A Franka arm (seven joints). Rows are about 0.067 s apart.
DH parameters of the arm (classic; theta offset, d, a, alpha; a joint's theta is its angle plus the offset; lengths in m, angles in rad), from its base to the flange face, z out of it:
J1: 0 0.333 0 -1.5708
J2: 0 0 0 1.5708
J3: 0 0.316 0.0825 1.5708
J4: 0 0 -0.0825 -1.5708
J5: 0 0.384 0 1.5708
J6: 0 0 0.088 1.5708
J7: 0 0.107 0 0
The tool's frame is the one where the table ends.
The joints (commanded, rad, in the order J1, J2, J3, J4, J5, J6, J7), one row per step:
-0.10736 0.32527 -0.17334 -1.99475 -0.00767 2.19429 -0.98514
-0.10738 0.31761 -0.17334 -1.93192 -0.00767 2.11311 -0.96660
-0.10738 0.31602 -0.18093 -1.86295 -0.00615 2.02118 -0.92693
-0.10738 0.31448 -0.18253 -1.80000 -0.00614 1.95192 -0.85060
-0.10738 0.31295 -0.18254 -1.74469 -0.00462 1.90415 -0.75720
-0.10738 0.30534 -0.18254 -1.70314 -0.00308 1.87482 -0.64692
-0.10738 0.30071 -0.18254 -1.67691 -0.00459 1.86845 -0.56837
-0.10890 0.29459 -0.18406 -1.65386 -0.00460 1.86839 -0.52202
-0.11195 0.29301 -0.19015 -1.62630 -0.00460 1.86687 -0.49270
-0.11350 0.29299 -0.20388 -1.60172 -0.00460 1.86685 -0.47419
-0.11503 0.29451 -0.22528 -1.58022 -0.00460 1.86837 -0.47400
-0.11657 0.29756 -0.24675 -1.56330 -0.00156 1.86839 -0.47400
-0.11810 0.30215 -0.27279 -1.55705 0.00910 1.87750 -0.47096
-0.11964 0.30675 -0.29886 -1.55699 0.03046 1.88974 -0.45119
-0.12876 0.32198 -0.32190 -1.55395 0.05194 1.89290 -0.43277
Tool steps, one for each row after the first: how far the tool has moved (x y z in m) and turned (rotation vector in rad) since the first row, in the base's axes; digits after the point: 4 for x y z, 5 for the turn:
0.0098 -0.0016 0.0248 0.00115 0.00966 -0.01985
0.0171 -0.0069 0.0489 -0.00037 0.02927 -0.06895
0.0248 -0.0089 0.0726 -0.01112 0.03229 -0.14662
0.0321 -0.0097 0.0948 -0.02521 0.02103 -0.23961
0.0371 -0.0101 0.1162 -0.04081 -0.00146 -0.34920
0.0411 -0.0108 0.1306 -0.05379 -0.02776 -0.42591
0.0442 -0.0132 0.1452 -0.06036 -0.05820 -0.47437
0.0470 -0.0190 0.1592 -0.06637 -0.08685 -0.51161
0.0482 -0.0281 0.1713 -0.07365 -0.11240 -0.54371
0.0476 -0.0413 0.1815 -0.08244 -0.13447 -0.56456
0.0459 -0.0541 0.1885 -0.08884 -0.14906 -0.58636
0.0429 -0.0688 0.1905 -0.09054 -0.16139 -0.61797
0.0393 -0.0828 0.1899 -0.08337 -0.17242 -0.67036
0.0351 -0.0996 0.1832 -0.07781 -0.16666 -0.72603

